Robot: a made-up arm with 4 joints.
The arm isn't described. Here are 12 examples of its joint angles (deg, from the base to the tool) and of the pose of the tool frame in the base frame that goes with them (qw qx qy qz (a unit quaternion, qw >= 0); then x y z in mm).
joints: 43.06 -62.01 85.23 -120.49
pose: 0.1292 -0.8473 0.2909 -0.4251 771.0 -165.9 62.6
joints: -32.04 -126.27 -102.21 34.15
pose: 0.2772 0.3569 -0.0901 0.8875 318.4 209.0 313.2
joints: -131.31 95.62 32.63 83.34
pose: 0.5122 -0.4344 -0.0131 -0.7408 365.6 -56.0 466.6
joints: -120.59 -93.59 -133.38 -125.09
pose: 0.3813 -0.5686 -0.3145 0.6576 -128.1 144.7 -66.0
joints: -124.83 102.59 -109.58 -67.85
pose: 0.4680 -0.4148 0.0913 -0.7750 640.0 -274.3 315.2
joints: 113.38 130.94 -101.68 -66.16
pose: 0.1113 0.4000 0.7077 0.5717 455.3 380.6 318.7
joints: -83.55 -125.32 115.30 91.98
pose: 0.2736 -0.3689 -0.7684 0.4457 -76.3 -8.9 131.3
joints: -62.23 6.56 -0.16 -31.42
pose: 0.6841 -0.7271 0.0551 -0.0153 645.7 217.0 -52.1
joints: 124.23 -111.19 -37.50 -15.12
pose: 0.1623 0.5412 -0.5201 -0.6405 95.2 -175.1 88.8
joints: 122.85 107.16 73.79 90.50
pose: 0.2052 0.5571 0.4835 0.6432 501.1 375.9 132.5
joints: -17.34 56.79 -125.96 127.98
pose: 0.4171 -0.7745 0.3400 0.3325 634.0 433.5 -170.3
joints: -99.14 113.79 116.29 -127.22
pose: 0.5399 0.0824 -0.2563 -0.7975 166.2 -149.2 479.0
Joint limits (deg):
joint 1: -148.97..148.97
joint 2: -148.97..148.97
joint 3: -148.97..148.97
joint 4: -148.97..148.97
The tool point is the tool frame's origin. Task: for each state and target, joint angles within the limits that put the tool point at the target. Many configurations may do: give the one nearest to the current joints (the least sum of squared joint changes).
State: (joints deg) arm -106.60 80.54 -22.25 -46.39
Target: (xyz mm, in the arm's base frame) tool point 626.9 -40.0 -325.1
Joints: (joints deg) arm -72.66 62.99 -31.08 -79.78
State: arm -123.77 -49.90 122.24 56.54
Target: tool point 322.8 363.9 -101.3
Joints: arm -108.61 -43.73 122.89 78.64
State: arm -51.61 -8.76 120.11 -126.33
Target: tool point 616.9 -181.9 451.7
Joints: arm -49.46 -12.57 127.74 -137.85
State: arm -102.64 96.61 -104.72 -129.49
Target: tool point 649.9 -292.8 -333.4
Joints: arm -84.99 101.34 -87.09 -129.14
